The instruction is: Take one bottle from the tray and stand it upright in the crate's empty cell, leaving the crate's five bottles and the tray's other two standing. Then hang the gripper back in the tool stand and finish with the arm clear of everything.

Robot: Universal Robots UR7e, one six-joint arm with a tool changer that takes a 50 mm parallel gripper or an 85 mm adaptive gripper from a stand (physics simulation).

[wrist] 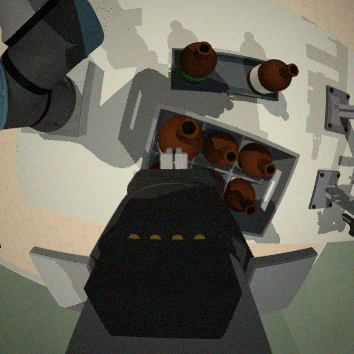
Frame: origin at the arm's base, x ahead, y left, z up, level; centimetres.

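Seen in the pictures: arm's base, link origin: [50, 101].
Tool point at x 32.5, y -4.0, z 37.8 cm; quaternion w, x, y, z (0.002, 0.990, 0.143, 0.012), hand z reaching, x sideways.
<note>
Offsets run from my tool point to a thing's middle. "spot": to the spot under its first point.
My gripper [174, 160] is shut with its two pale fingertips together and no bottle between them. It is over the left part of the grey crate @[spot: dx +23.0, dy +0.1, dz -25.7 cm] [287, 192], in front of a large brown bottle @[dx +0.6, dy +3.4, dz -27.1 cm] [175, 142] in the crate's upper left cell. Brown bottles also stand in the upper middle [216, 145], upper right [251, 157] and lower right [239, 191] cells. The gripper body hides most of the lower left and lower middle cells; bits of brown and green show there. Two bottles, one green-banded @[dx +0.1, dy +19.4, dz -34.9 cm] [195, 62] and one white-banded @[dx +17.0, dy +23.1, dz -34.9 cm] [272, 75], stand in the tray @[spot: dx +9.3, dy +21.1, dz -42.6 cm] [230, 75].
Two bolted grey plates [331, 122] [320, 195] with parts rising from them are at the right edge, apparently the tool stand. The arm's dark and blue links [55, 45] and a grey base block [90, 100] are at the upper left. The tray lies just beyond the crate.
</note>
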